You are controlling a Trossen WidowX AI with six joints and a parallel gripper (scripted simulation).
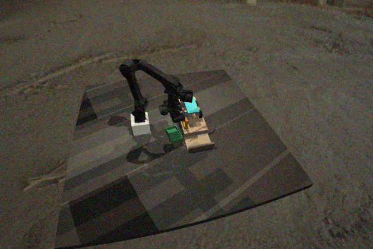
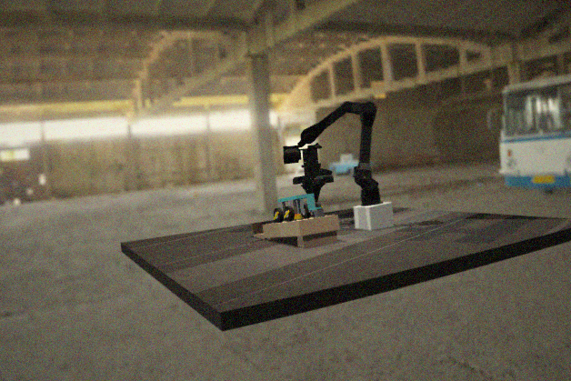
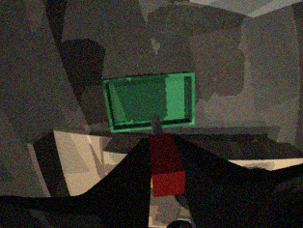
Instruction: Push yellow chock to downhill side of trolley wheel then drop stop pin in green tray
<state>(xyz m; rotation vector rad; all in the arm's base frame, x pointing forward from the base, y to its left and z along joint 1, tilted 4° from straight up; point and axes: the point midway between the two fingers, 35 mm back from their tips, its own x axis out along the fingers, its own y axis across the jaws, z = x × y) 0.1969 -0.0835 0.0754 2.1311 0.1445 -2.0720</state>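
Now: gripper tip 12 cm above the green tray. From my gripper tip the other things lie so: red-headed stop pin right at my gripper tip; then yellow chock 7 cm ahead, 3 cm below, 1 cm to the left; then teal trolley 12 cm ahead, 10 cm to the left.
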